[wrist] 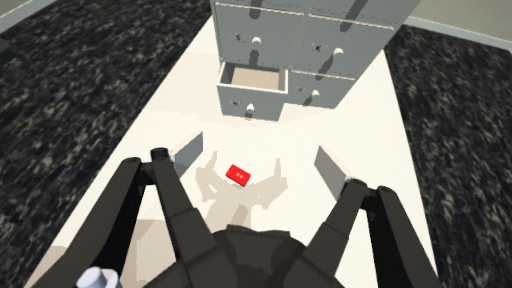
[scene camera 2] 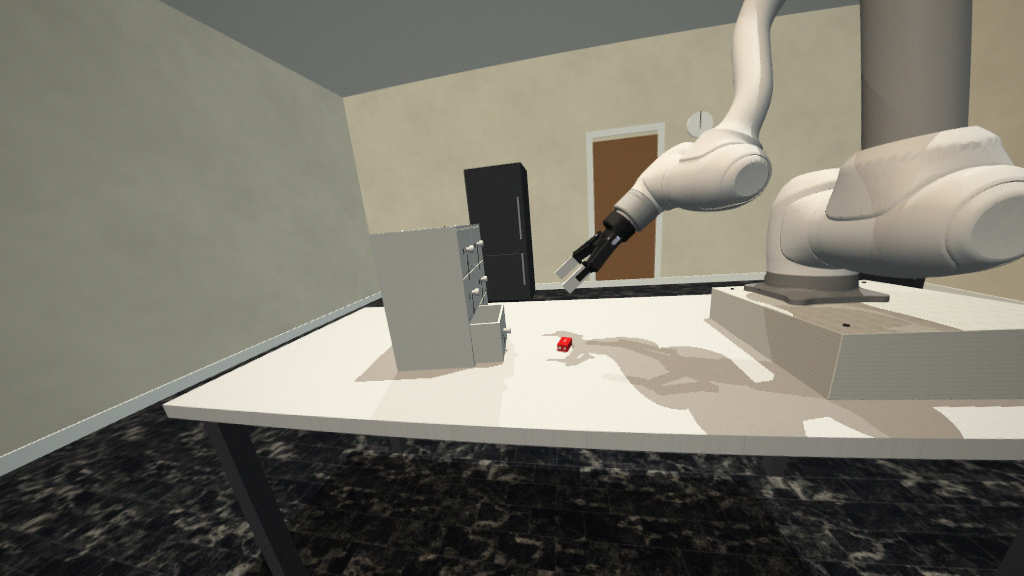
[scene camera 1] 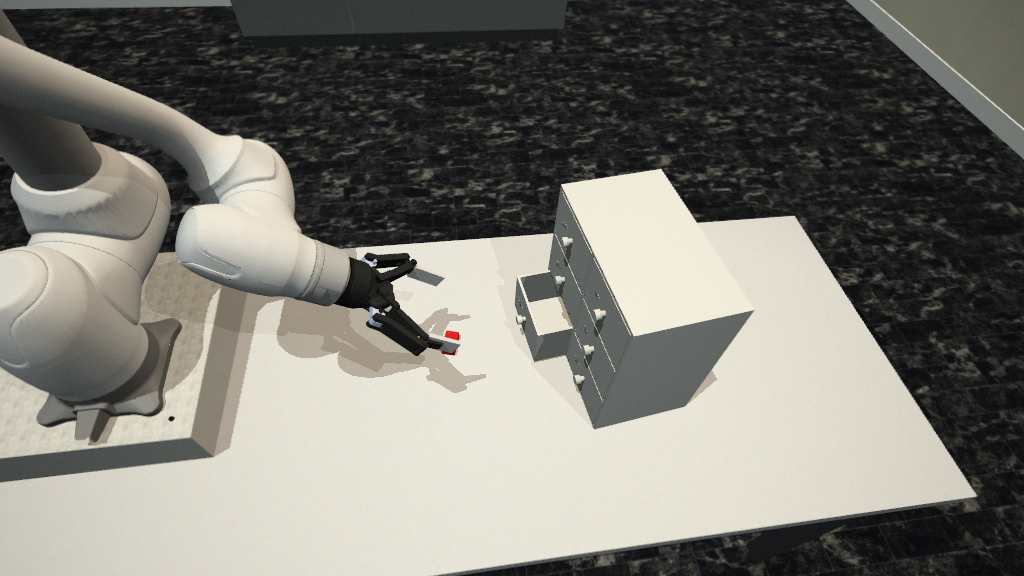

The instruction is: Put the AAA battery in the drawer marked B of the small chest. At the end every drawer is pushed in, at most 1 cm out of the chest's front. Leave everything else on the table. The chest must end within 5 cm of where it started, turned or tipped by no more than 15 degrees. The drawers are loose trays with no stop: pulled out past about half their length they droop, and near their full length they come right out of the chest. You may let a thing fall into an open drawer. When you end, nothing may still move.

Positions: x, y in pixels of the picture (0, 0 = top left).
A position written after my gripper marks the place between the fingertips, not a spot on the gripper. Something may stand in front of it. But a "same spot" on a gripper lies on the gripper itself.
my gripper: wrist; scene camera 2; scene camera 1 447, 312
same spot on my gripper: [scene camera 2: 599, 254] = [wrist: 106, 185]
